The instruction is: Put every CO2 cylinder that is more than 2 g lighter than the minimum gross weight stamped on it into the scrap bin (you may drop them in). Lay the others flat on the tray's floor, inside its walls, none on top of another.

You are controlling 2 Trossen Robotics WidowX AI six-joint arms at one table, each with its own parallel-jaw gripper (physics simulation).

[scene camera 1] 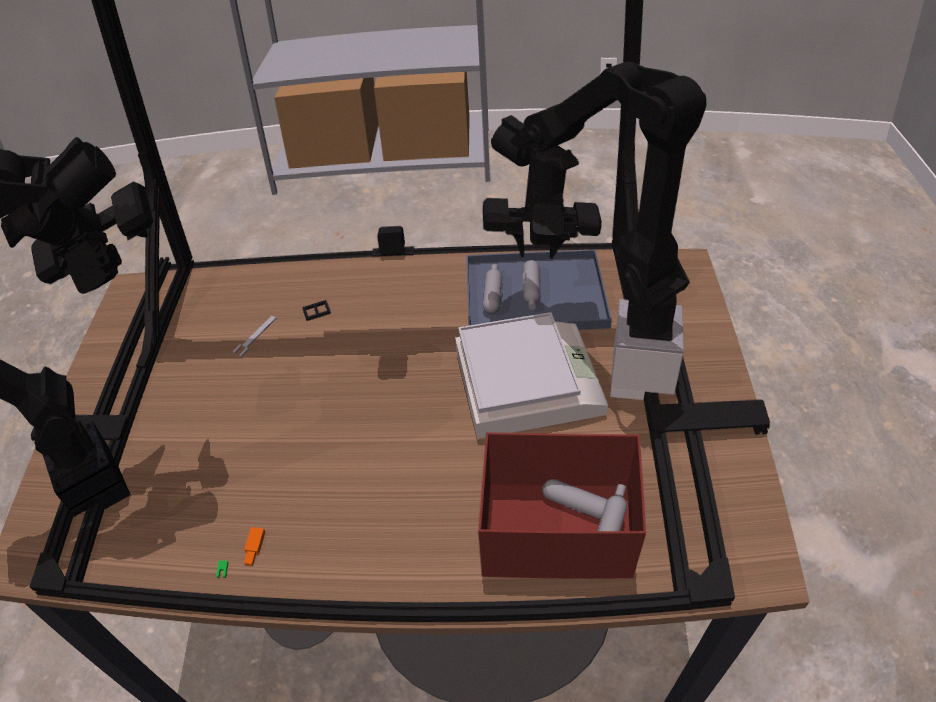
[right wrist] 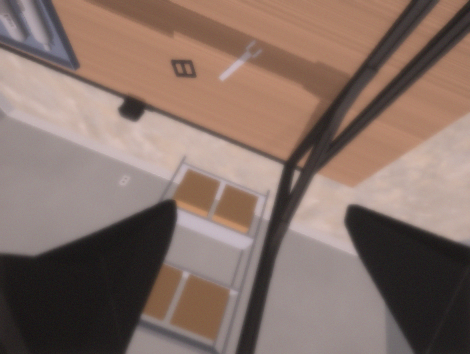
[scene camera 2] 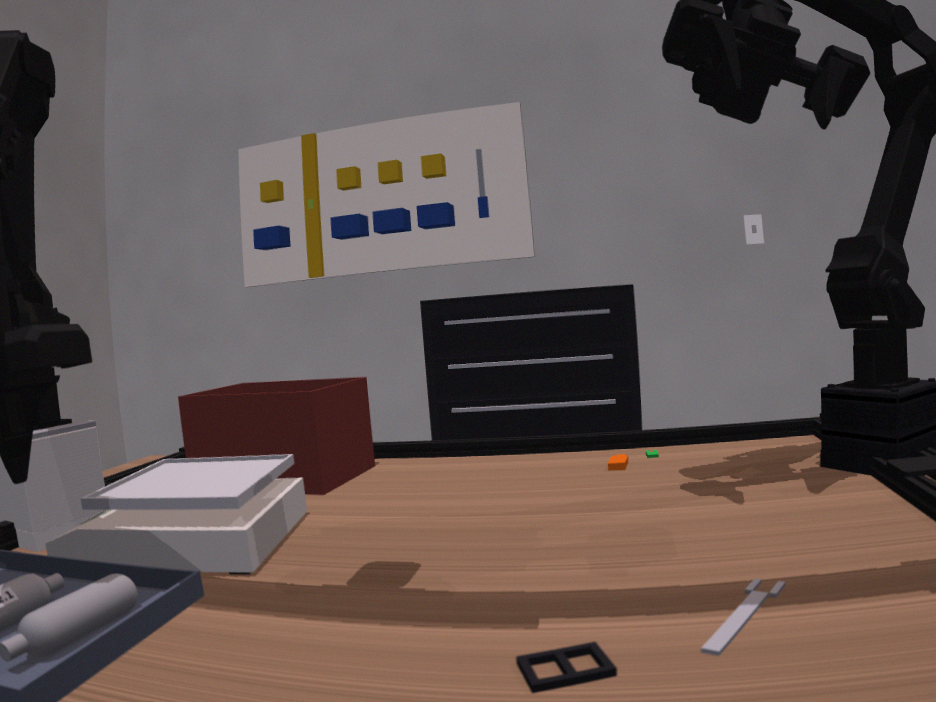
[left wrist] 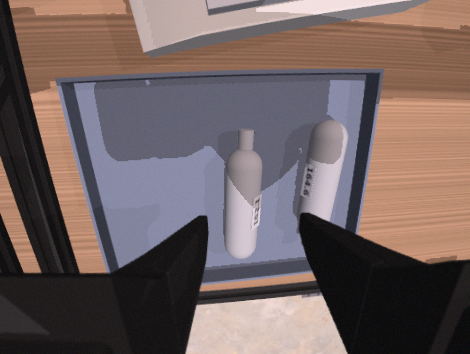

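Seen in the pictures: left gripper, between the fingertips: (scene camera 1: 536,256) (left wrist: 253,222); right gripper, between the fingertips: (scene camera 1: 123,246) (right wrist: 261,210) (scene camera 2: 782,110); left arm's base, origin of its link: (scene camera 1: 650,324); right arm's base, origin of its link: (scene camera 1: 73,455) (scene camera 2: 881,384).
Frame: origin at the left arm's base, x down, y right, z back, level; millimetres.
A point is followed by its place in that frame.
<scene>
In the blue-grey tray (scene camera 1: 578,290) {x 112, y 188, z -119 mm} (left wrist: 125,185) {x 112, y 183, z -101 mm}, a grey cylinder stamped 162.1 (scene camera 1: 531,283) {x 83, y 162, z -201 mm} (left wrist: 242,200) {x 83, y 172, z -199 mm} and one stamped 164.6 (scene camera 1: 492,289) {x 82, y 137, z -265 mm} (left wrist: 327,175) {x 83, y 142, z -263 mm} lie flat and apart on the floor, inside the walls. Two more cylinders lie in the red scrap bin (scene camera 1: 559,555) {x 51, y -375, z -96 mm} (scene camera 2: 249,426) {x 34, y -226, z -119 mm}: one (scene camera 1: 573,497) {x 83, y -265, z -89 mm} slanting, the other (scene camera 1: 613,512) {x 64, y -295, z -33 mm} against its end; their stamps cannot be read. The scale (scene camera 1: 521,362) {x 53, y -54, z -189 mm} (scene camera 2: 189,483) {x 53, y -33, z -204 mm} has an empty pan. My left gripper (scene camera 1: 538,253) {x 14, y 152, z -191 mm} (left wrist: 253,222) {x 14, y 152, z -191 mm} is open and empty above the tray's far side. My right gripper (right wrist: 261,210) {x -224, y -169, z -721 mm} is open and empty, raised high at the picture's left in scene camera 1.
The scale stands between tray and bin, close to both. A black two-window frame (scene camera 1: 316,309) {x 110, y 80, z -573 mm} (scene camera 2: 567,666) {x 110, y 85, z -576 mm}, a grey fork-like tool (scene camera 1: 254,335) {x 112, y 4, z -668 mm} (scene camera 2: 743,618) {x 112, y 16, z -667 mm}, an orange piece (scene camera 1: 254,541) {x 106, y -396, z -515 mm} and a green clip (scene camera 1: 221,568) {x 112, y -447, z -551 mm} lie on the table. Black frame rails border it.
</scene>
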